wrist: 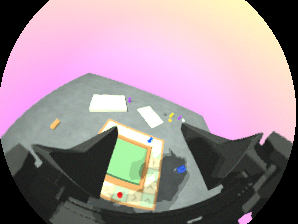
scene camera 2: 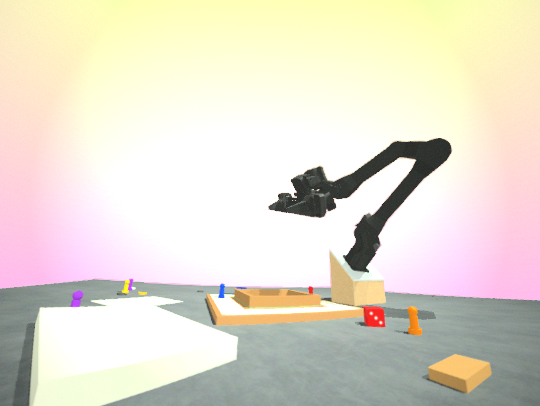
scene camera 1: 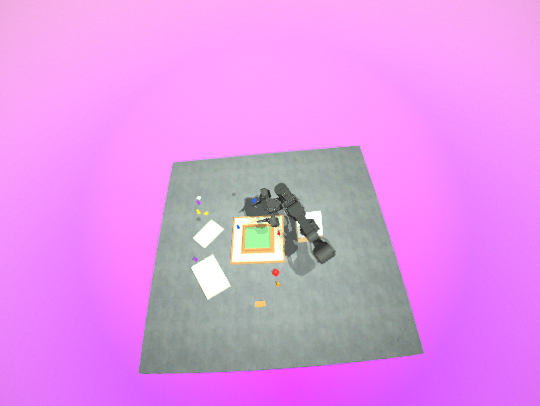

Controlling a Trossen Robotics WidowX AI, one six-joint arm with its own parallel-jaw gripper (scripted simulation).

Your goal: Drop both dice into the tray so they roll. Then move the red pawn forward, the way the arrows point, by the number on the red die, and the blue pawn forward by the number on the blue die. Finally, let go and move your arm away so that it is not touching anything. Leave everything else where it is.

Labels:
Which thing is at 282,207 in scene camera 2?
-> My gripper.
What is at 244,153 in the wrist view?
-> My gripper.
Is my gripper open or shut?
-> Open.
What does my gripper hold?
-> Nothing.

